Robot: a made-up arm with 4 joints.
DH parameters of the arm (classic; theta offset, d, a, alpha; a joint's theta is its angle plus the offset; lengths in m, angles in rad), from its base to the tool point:
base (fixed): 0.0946 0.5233 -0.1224 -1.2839
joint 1: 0 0.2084 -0.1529 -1.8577
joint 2: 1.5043 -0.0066 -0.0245 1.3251
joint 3: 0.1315 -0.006 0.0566 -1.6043
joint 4: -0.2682 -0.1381 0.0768 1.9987
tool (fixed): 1.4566 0.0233 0 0
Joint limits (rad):
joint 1: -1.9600..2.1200
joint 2: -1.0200..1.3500
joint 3: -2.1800..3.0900
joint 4: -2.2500..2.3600
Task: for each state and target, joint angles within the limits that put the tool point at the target. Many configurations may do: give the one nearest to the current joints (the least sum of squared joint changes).
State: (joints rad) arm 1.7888 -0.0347 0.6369 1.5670
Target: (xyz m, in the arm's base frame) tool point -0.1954 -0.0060 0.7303
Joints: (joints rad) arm 0.7628 -0.1450 0.7779 1.7229
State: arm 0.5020 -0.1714 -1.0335 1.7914
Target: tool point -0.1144 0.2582 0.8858
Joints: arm 1.2797 -0.3748 -1.4309 1.6715
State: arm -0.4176 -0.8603 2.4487 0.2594
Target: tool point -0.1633 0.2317 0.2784
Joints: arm -0.9026 -1.0041 2.5987 0.4265
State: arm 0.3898 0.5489 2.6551 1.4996
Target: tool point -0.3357 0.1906 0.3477
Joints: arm -0.3742 -0.1539 2.4081 1.5407
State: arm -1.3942 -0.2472 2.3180 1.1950
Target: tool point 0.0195 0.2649 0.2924
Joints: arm -1.6873 -0.8447 2.9552 1.1908
